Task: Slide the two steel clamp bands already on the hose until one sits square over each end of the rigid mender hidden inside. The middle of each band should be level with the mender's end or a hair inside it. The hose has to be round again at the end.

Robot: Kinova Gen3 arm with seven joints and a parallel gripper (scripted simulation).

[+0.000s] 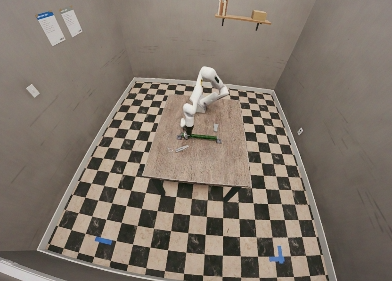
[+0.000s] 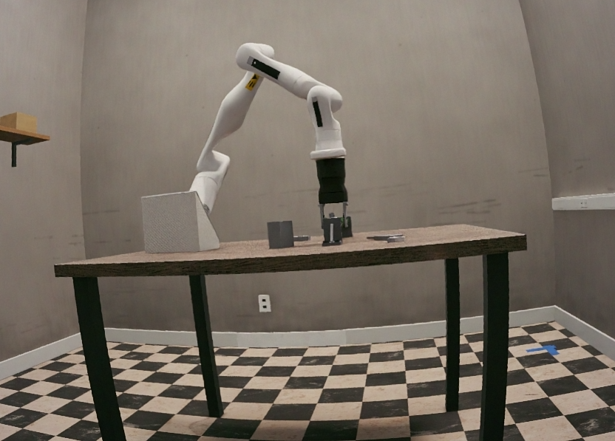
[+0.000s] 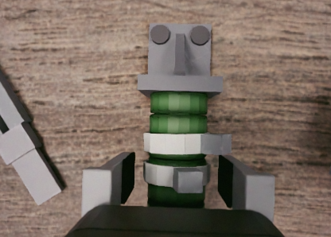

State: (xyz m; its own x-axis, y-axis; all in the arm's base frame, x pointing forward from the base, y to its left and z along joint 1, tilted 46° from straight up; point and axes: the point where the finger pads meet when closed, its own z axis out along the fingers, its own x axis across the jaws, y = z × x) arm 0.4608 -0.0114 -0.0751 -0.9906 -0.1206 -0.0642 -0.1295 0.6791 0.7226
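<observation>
My hand is 120 mm short of the grey flat tool and 50 mm above it. The rest, counted from my hand: grey block: 130 mm behind, 40 mm to the right, 20 mm below.
</observation>
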